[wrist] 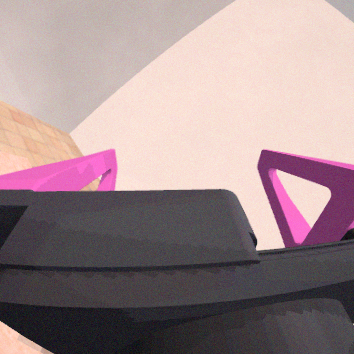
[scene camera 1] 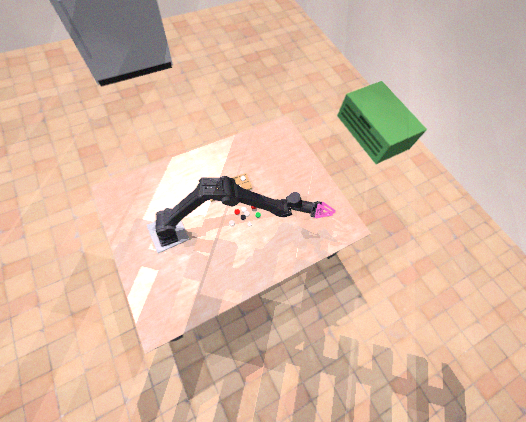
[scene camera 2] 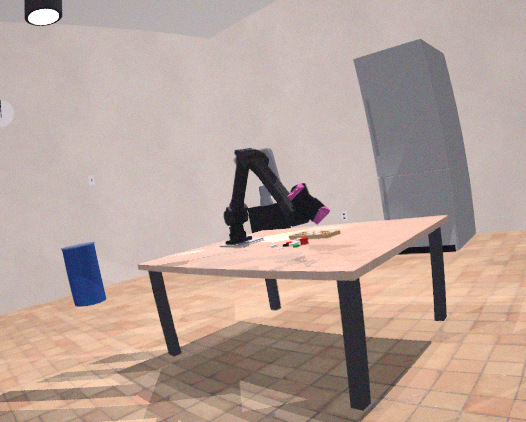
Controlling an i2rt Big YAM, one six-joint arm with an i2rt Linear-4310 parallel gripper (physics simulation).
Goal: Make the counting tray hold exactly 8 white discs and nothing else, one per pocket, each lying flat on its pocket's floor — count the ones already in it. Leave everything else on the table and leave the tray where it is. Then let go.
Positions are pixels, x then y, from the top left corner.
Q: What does the gripper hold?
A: Nothing.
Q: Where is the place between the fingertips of the gripper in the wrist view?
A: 190, 157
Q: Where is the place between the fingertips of the gripper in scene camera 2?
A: At 309, 198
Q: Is the gripper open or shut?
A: Open.
